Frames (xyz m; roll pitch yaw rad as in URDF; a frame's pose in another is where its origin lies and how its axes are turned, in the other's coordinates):
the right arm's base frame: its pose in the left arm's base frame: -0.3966 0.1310 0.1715 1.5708 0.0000 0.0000
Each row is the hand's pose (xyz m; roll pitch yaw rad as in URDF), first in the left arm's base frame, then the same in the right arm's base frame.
Working: the left arm's base frame: its pose in the right arm's base frame: 0.3966 -0.1715 0.1310 -1.5708 0.0000 0.0000

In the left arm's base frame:
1: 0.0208 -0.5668 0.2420 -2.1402 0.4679 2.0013
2: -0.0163 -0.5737 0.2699 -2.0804 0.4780 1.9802
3: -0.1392 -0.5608 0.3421 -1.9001 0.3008 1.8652
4: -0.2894 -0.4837 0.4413 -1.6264 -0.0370 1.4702
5: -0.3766 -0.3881 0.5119 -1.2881 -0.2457 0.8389
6: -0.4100 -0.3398 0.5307 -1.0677 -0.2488 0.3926
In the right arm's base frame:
1: 0.4174 0.0705 0.6978 0.2070 0.9460 -2.2611
2: 0.3803 0.0984 0.7047 0.3050 0.9519 -2.2259
3: 0.2574 0.1706 0.6918 0.4445 1.1531 -2.3228
4: 0.1072 0.2698 0.6147 -2.8459 1.4636 0.3531
5: 0.0200 0.3404 0.5191 -2.5945 0.8061 0.3590
6: -0.0134 0.3592 0.4708 -2.5369 0.3799 0.2684

